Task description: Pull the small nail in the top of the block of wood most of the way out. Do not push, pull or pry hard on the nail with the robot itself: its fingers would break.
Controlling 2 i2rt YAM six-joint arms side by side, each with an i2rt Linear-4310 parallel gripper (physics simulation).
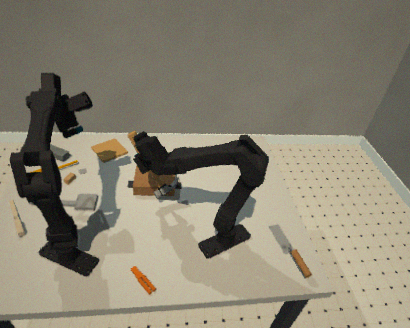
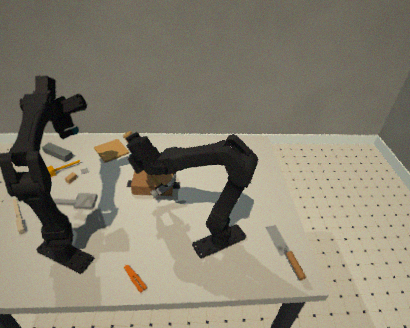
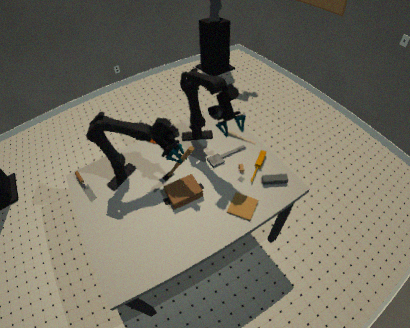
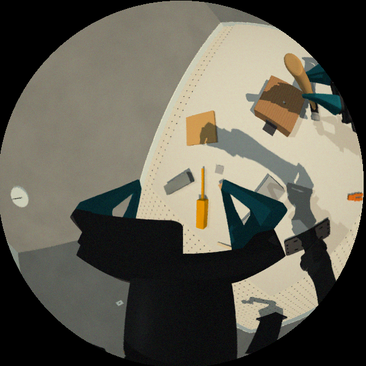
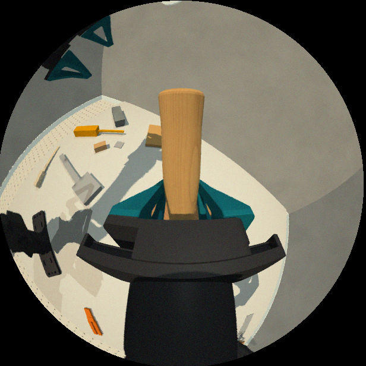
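Where they show: left gripper, between the fingertips: [image 1: 73, 120] [image 2: 71, 121] [image 3: 234, 134]; right gripper, between the fingertips: [image 3: 184, 161]; left arm's base, origin of its link: [image 1: 69, 257] [image 2: 65, 255] [image 3: 197, 136]; right arm's base, origin of its link: [image 1: 224, 241] [image 2: 219, 241] [image 3: 122, 176].
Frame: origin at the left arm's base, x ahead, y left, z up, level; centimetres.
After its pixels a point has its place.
The brown wood block [image 1: 145, 188] @(z 4.2, x 36.9, y -8.9 cm) [image 2: 142, 187] @(z 4.6, x 36.8, y -8.6 cm) [image 3: 184, 192] @(z 5.3, x 46.8, y -8.5 cm) [image 4: 280, 118] sits on the table, with dark pieces at two sides. The small nail [image 4: 284, 102] shows as a dot on its top. My right gripper [image 3: 175, 153] [image 4: 299, 86] is shut on the wooden handle of a claw hammer [image 1: 132, 136] @(z 28.1, x 37.4, y -3.9 cm) [image 3: 186, 157] @(z 23.9, x 39.8, y -5.5 cm) [image 4: 296, 67] [image 5: 182, 145], which is tilted. The metal head is low beside the block; whether it touches the block or table, I cannot tell. My left gripper [image 3: 234, 133] @(z 30.3, x 33.1, y 18.0 cm) [image 4: 181, 184] [image 5: 100, 59] is open and empty, high above the table.
Near the block lie a tan square board [image 3: 243, 206] @(z 1.2, x 55.5, y 21.0 cm) [image 4: 201, 128], a grey bar [image 3: 275, 179] @(z 3.4, x 42.0, y 41.0 cm), a yellow-handled screwdriver [image 3: 260, 159] @(z 3.2, x 26.7, y 35.6 cm) [image 4: 201, 212] and a grey flat-headed tool [image 3: 216, 160] @(z 1.6, x 23.6, y 10.2 cm). An orange tool [image 1: 143, 280] @(z 1.0, x 2.4, y -27.2 cm) and a wood-handled scraper [image 1: 301, 263] @(z 3.8, x 29.0, y -74.0 cm) lie near the front edge.
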